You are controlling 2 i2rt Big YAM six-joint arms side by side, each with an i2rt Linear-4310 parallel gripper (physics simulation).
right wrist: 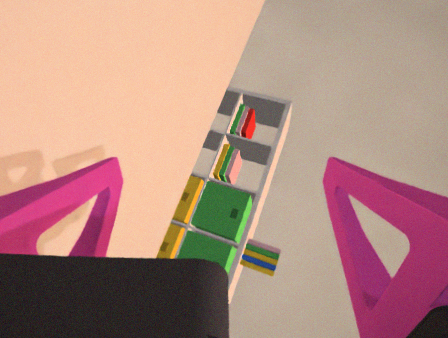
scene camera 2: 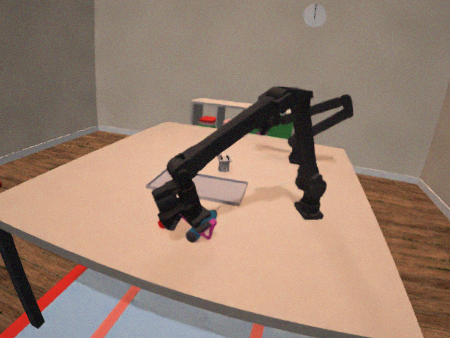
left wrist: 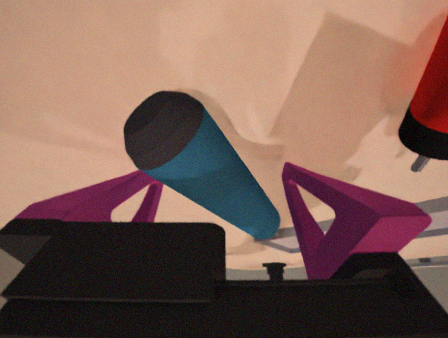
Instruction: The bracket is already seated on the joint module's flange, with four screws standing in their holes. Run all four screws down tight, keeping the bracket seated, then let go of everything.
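Places are measured from the left arm's base along level axes (x up, y right, z ahead), in centimetres.
Where they show: left gripper, fingertip midpoint: [scene camera 2: 200,231] [left wrist: 223,169]; right gripper, fingertip midpoint: [right wrist: 223,168]; left arm's base, origin of the base link: [scene camera 2: 307,211]; right arm's base, origin of the base link: [scene camera 2: 295,161] [left wrist: 274,263].
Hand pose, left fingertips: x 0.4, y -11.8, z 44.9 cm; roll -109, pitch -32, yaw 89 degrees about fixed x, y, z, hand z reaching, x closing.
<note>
Each offset is from my left fingertips to the top centre of the thing.
The grey joint module @(dy +55.1, dx +6.0, dz -15.7 cm) [scene camera 2: 224,165] stands upright beyond the tray, with small dark parts on top; bracket and screws are too small to tell apart. A blue screwdriver @(dy +4.1, dx +3.7, dz -2.3 cm) [scene camera 2: 192,235] [left wrist: 215,175] with a dark end cap lies on the table. My left gripper [scene camera 2: 198,227] [left wrist: 223,169] is open, its fingers on either side of the blue handle, which lies slantwise between them; the left fingertip is close to the handle near its cap. A red screwdriver @(dy +6.4, dx +3.0, dz +10.7 cm) [scene camera 2: 161,224] [left wrist: 434,95] lies beside it. My right gripper [right wrist: 223,168] is open and empty above the table's far side.
A shallow grey tray @(dy +35.1, dx +1.2, dz -1.3 cm) [scene camera 2: 220,190] [left wrist: 431,205] lies between the left gripper and the joint module. A shelf unit [scene camera 2: 220,102] [right wrist: 287,112] with green and yellow boxes stands beyond the table's far edge. The left arm reaches across above the table.
</note>
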